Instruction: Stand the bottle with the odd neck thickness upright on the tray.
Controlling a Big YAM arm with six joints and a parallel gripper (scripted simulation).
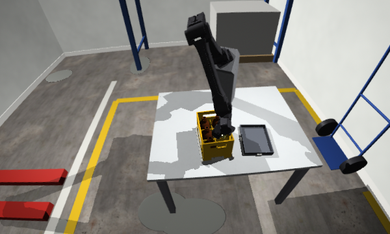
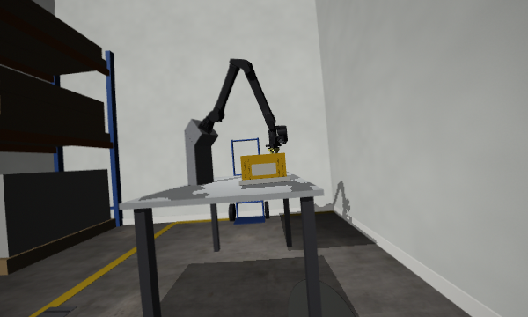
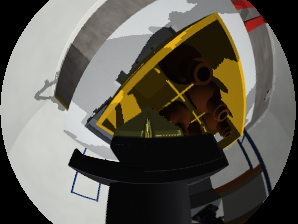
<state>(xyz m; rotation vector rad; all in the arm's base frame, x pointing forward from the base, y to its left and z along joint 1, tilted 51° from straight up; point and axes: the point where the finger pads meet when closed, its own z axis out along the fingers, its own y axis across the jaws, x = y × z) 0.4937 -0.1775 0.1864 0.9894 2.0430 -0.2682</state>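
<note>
The crate lies 100 mm behind my hand, 10 mm to the right of it and 70 mm below it. From my hand the other things lie so: dark tray: 30 mm ahead, 260 mm to the left, 140 mm below; then brown bottle: 170 mm behind, 60 mm to the left, 60 mm below.
</note>
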